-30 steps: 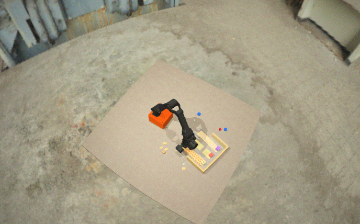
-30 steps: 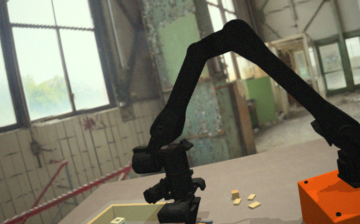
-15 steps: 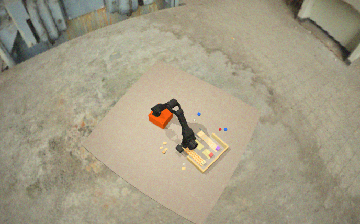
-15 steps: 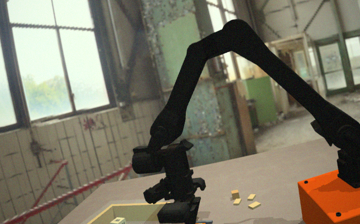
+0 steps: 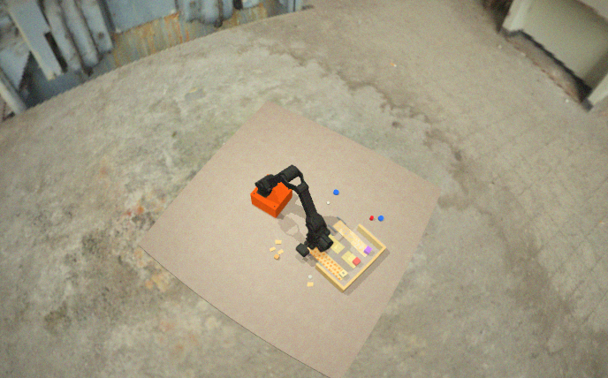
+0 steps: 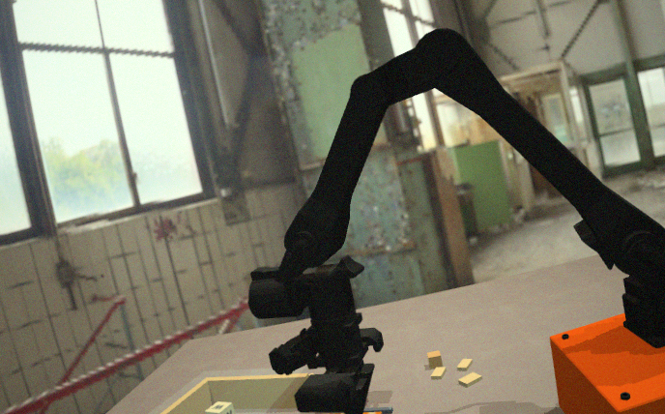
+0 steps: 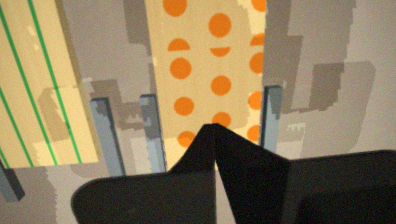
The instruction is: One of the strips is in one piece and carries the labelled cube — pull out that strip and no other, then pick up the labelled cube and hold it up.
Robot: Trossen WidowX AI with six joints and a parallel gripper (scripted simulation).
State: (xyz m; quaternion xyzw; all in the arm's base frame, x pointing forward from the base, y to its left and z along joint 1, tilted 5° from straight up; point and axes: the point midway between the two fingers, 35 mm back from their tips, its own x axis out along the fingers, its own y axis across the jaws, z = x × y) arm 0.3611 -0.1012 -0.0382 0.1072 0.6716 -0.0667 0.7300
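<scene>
Right now my gripper tip is 100 mm short of the dotted strip and 20 mm to the left of it.
</scene>
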